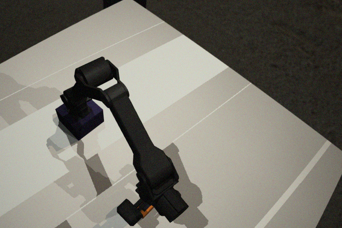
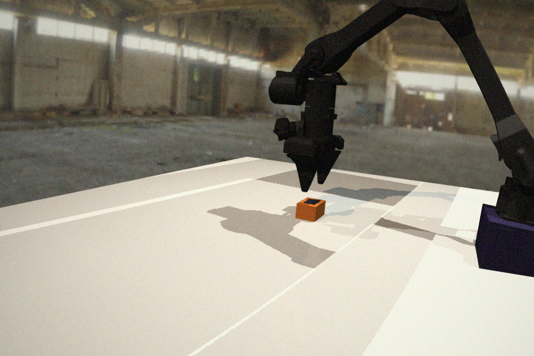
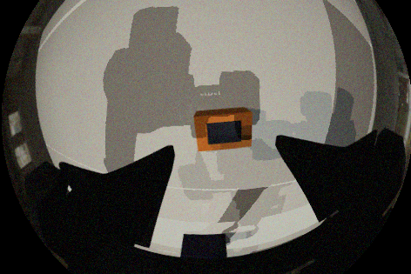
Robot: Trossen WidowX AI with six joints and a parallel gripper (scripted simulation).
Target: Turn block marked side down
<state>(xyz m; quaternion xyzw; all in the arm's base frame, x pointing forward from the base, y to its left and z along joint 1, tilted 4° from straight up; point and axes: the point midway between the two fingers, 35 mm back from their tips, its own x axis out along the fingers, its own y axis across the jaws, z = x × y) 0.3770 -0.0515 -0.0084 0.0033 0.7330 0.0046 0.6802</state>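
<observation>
The orange block is 4 cm below my gripper tip.
</observation>
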